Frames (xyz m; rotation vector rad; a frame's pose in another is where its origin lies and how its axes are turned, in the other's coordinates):
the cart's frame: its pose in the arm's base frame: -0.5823 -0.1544 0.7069 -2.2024 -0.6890 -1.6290
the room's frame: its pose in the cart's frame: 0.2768 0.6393 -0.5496 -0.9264 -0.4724 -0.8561
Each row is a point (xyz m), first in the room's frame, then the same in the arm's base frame.
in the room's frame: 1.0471 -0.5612 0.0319
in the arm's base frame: -0.0898 0.1387 0.9897
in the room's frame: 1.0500 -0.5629 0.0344
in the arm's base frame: -0.0863 0.1406 0.9888
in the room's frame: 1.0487 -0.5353 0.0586
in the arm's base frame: -0.0661 0.1191 1.0107
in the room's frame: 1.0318 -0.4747 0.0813
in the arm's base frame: -0.0554 0.0731 1.0581
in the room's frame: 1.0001 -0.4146 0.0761
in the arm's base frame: -0.0762 0.0271 1.1038
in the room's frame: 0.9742 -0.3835 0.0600
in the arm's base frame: -0.1032 0.0011 1.1260
